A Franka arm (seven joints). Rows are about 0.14 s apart.
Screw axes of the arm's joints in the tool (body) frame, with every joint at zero. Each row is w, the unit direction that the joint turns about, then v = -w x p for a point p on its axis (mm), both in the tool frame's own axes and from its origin. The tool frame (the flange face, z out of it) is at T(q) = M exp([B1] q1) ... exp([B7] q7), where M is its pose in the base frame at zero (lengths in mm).
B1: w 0 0 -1 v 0 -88 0
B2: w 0 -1 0 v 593 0 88
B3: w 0 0 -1 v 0 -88 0
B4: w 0 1 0 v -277 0 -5.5
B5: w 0 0 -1 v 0 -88 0
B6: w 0 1 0 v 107 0 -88
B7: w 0 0 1 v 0 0 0
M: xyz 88 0 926 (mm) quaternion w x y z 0 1 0 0
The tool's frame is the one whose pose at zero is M.
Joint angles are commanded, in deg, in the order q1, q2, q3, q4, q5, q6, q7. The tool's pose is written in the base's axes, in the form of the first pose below.
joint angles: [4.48, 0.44, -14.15, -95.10, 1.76, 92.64, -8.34]
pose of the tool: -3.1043, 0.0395, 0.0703, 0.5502, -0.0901, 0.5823
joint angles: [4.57, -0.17, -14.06, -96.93, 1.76, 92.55, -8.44]
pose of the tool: -3.0972, 0.0322, 0.1050, 0.5455, -0.0882, 0.5728
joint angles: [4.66, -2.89, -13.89, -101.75, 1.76, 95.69, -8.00]
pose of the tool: -3.0898, 0.0382, 0.0770, 0.5339, -0.0864, 0.5627
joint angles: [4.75, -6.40, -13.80, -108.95, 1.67, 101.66, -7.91]
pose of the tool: -3.0841, 0.0376, 0.0162, 0.5196, -0.0851, 0.5433
